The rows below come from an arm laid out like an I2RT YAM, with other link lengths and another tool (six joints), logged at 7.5 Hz.
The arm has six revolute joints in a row. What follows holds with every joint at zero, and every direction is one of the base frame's. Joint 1 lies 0.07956 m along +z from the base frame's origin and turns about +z. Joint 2 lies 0.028 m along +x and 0.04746 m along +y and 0.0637 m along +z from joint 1 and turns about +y. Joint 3 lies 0.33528 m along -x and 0.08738 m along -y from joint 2 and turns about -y. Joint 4 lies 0.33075 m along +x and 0.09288 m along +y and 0.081 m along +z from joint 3 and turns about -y. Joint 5 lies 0.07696 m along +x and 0.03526 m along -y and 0.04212 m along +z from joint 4 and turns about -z. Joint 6 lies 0.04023 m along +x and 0.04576 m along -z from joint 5 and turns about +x. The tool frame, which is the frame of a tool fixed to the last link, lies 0.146 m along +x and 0.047 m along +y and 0.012 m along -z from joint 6; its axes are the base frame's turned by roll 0.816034, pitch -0.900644 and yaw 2.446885 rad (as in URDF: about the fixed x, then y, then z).
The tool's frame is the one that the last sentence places.
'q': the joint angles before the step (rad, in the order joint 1, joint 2, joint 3, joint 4, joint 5, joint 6). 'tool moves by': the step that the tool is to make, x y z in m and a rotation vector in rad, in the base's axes. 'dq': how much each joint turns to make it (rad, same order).
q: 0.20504 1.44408 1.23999 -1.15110 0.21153 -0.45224
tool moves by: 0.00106 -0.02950 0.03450 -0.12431 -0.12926 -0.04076
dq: -0.00038 -0.08582 0.01182 0.00382 0.15335 0.00000
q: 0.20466 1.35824 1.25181 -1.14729 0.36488 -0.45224
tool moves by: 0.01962 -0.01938 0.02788 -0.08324 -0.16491 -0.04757
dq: -0.00001 -0.05149 0.00000 0.09309 0.12436 0.00038
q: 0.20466 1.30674 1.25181 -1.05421 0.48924 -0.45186
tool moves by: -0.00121 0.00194 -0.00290 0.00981 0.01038 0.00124
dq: 0.00001 0.00305 -0.00230 -0.00495 -0.01106 0.00459
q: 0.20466 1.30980 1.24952 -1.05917 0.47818 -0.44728
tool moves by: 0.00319 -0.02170 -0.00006 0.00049 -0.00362 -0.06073
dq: -0.06103 0.00152 0.00001 0.00533 0.00000 -0.00038
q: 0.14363 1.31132 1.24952 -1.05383 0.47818 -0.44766
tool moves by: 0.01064 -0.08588 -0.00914 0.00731 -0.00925 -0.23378
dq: -0.23844 0.03737 -0.00001 0.04732 -0.00840 -0.00117
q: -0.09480 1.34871 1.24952 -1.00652 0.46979 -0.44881
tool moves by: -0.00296 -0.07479 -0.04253 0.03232 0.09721 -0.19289
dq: -0.19875 0.12092 0.00000 0.01946 -0.01413 0.00000
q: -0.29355 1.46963 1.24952 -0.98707 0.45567 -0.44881
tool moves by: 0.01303 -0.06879 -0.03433 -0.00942 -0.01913 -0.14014
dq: -0.14304 0.11026 0.00000 0.13315 0.00077 -0.00380
